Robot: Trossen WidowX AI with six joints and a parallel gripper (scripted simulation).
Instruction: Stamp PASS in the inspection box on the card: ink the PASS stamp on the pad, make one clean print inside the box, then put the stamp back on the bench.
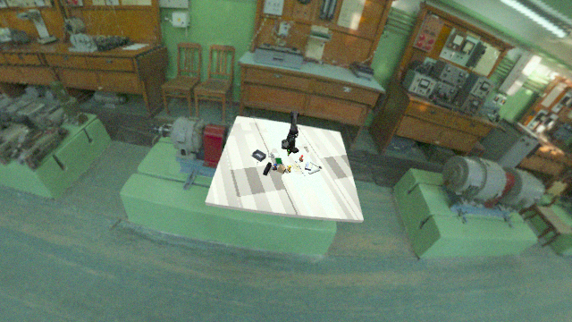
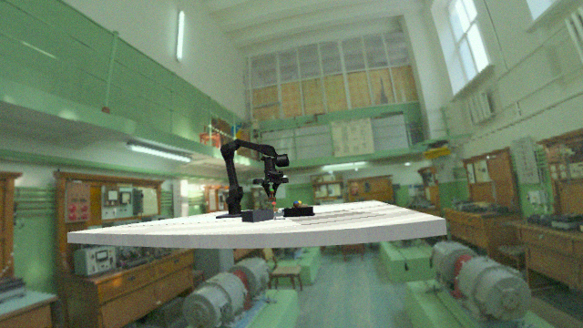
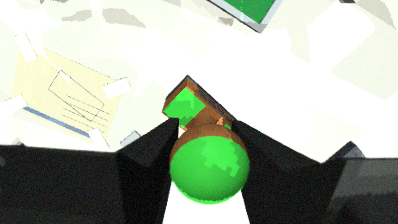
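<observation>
Now: the green ink pad 2 cm ahead of my gripper tip, 9 cm to the right of it and 9 cm below it. Round my gripper tip: green stamp: right at my gripper tip; then red stamp: 14 cm to the left, 8 cm below; then cream card: 10 cm ahead, 8 cm to the left, 10 cm below.
</observation>
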